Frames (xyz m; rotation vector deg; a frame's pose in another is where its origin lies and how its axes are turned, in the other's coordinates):
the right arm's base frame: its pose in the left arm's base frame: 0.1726 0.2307 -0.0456 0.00 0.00 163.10
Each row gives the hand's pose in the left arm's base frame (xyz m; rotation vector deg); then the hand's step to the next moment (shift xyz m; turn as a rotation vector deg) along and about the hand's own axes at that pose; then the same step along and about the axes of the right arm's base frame.
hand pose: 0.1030 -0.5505 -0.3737 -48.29 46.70 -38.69
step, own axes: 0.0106 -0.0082 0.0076 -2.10 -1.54 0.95
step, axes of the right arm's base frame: -0.0126 0.0062 0.0064 0.93 -1.00 2.41
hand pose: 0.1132 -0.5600 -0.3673 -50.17 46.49 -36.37
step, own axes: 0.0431 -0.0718 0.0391 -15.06 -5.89 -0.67
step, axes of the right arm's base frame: -0.0580 0.0373 0.0615 11.66 -5.10 10.00
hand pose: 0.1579 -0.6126 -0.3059 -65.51 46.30 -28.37
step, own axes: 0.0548 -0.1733 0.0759 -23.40 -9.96 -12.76
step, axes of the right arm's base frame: -0.1138 0.0232 0.1590 24.66 1.73 14.10
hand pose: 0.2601 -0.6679 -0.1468 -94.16 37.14 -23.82
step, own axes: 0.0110 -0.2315 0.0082 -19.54 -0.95 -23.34
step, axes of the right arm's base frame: -0.0472 -0.0340 0.2245 26.14 14.07 6.79
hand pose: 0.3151 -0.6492 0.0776 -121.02 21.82 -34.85
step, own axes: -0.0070 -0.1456 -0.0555 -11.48 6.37 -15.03
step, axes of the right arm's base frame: 0.0426 -0.0376 0.1452 14.96 13.17 -1.06
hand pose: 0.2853 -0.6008 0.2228 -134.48 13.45 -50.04
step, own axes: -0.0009 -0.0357 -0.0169 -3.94 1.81 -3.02
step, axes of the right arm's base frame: 0.0185 -0.0157 0.0311 4.23 2.84 -1.40
